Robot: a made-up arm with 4 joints.
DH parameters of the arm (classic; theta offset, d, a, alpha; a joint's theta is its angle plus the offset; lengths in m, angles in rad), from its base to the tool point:
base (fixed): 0 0.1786 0 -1.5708
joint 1: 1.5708 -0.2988 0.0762 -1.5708
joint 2: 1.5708 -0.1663 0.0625 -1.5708
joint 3: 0 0.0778 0.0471 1.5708
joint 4: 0 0.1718 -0.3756 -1.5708
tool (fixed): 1.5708 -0.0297 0 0
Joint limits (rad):
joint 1: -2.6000..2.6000
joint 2: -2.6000..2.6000
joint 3: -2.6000..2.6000
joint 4: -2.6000..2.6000
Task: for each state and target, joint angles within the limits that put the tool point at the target. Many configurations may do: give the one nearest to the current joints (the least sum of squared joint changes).
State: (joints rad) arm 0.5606 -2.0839 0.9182 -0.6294
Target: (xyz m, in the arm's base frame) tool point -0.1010 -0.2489 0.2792
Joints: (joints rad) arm 0.5357 -1.8731 0.5754 0.3554
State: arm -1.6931 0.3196 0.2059 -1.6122
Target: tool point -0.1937 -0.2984 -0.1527
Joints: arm -2.6000 0.1778 0.0483 -1.5516
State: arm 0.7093 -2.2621 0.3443 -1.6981
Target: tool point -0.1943 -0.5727 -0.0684
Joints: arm 0.4111 -2.4194 0.4423 -0.8941
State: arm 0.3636 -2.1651 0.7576 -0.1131
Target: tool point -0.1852 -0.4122 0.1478
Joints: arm 0.1697 -2.2088 0.6991 -0.0912
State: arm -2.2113 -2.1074 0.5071 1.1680
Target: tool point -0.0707 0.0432 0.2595
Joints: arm -1.6584 -2.5879 0.9297 1.4438
